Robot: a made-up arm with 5 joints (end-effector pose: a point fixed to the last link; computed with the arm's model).
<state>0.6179 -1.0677 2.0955 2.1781 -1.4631</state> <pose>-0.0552 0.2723 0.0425 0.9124 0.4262 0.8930</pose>
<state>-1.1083 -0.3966 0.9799 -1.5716 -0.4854</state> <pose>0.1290 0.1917 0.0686 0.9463 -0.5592 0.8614</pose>
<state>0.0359 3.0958 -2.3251 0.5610 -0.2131</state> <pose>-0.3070 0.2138 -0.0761 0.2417 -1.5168 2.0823</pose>
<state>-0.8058 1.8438 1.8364 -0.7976 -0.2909</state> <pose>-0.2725 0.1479 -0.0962 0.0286 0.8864 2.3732</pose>
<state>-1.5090 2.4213 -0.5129 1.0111 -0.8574</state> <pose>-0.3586 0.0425 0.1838 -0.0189 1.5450 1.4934</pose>
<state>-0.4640 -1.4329 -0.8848 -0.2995 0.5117</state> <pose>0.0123 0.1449 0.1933 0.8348 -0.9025 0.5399</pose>
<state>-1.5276 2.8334 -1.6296 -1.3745 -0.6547</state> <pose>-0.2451 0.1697 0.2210 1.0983 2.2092 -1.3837</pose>
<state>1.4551 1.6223 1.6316 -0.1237 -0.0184</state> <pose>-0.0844 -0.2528 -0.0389 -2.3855 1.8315 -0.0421</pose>
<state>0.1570 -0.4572 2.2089 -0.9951 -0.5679</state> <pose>0.1600 -0.0211 0.0205 -1.7153 0.0442 0.3807</pose>
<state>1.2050 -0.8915 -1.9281 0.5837 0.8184</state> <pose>-0.0897 0.1479 -0.0888 -0.0817 0.8150 0.6200</pose>
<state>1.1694 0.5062 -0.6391 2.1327 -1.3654</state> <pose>0.0860 -0.1355 -0.0285 -2.3700 -0.4136 -1.1608</pose>
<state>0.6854 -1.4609 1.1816 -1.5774 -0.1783</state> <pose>0.0648 0.1294 0.0894 -1.6431 -0.7929 0.7519</pose>
